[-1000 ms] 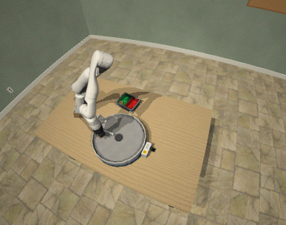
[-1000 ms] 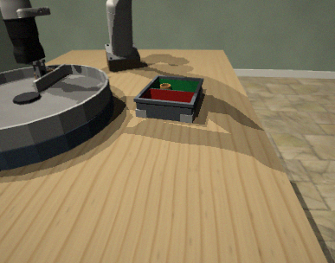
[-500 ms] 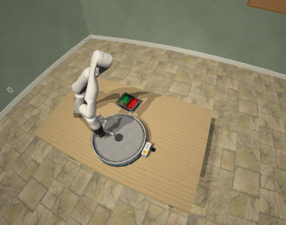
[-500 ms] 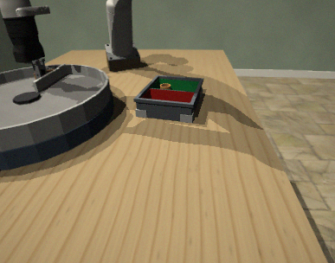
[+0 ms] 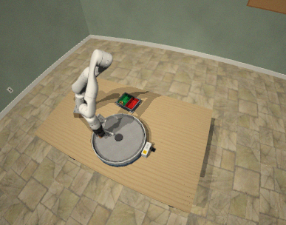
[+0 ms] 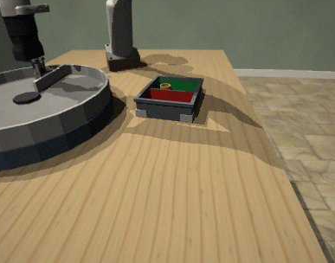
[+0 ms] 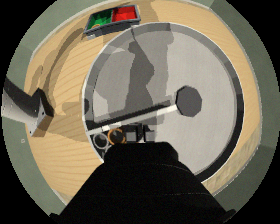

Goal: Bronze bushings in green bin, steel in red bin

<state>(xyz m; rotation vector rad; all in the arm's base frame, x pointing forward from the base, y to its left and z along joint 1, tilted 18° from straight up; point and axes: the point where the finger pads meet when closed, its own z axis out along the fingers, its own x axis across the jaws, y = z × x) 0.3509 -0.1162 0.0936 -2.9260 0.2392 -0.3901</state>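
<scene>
Right now the bin is 40 mm behind my hand, 390 mm to the left of it and 60 mm below it. Also, from my hand: grey turntable 110 mm ahead, 40 mm to the left, 30 mm below.
</scene>
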